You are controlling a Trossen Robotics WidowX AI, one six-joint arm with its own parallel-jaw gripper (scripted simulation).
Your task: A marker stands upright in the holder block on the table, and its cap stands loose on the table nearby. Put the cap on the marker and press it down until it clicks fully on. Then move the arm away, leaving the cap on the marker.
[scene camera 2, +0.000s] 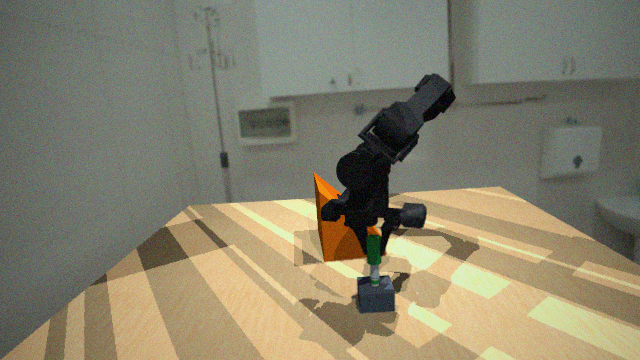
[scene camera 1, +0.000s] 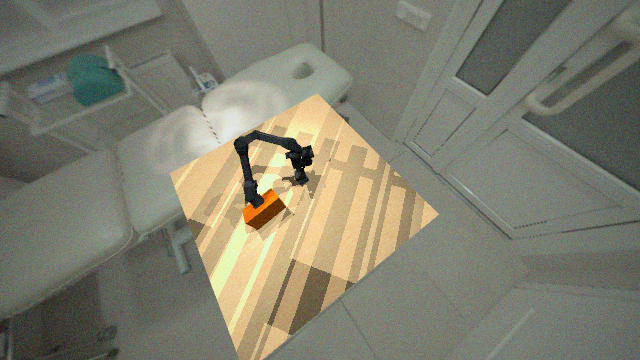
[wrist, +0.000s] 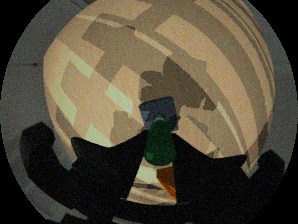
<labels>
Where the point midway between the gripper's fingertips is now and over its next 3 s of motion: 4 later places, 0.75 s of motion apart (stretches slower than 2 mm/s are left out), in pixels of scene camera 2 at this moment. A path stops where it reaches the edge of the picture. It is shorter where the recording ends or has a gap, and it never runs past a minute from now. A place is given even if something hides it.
My gripper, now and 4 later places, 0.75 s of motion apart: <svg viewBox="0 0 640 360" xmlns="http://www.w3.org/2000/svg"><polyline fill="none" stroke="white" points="373,254 374,267 372,236 372,236 372,245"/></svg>
</labels>
